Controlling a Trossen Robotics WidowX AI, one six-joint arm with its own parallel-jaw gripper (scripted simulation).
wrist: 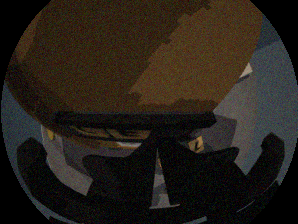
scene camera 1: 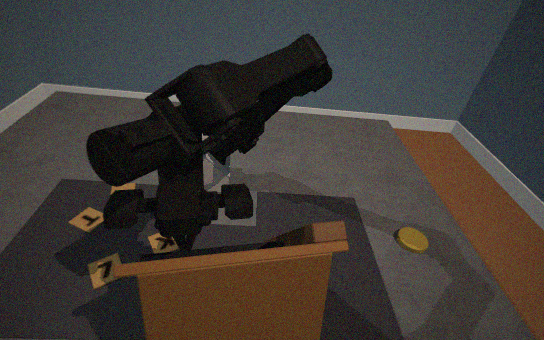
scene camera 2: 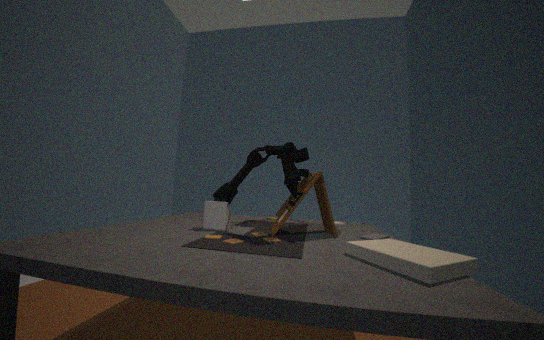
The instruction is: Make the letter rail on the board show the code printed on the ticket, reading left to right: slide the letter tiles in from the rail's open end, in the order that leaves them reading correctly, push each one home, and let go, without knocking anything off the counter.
One and the same spot on a wooden board: (wrist: 123,72) is (scene camera 2: 305,187).
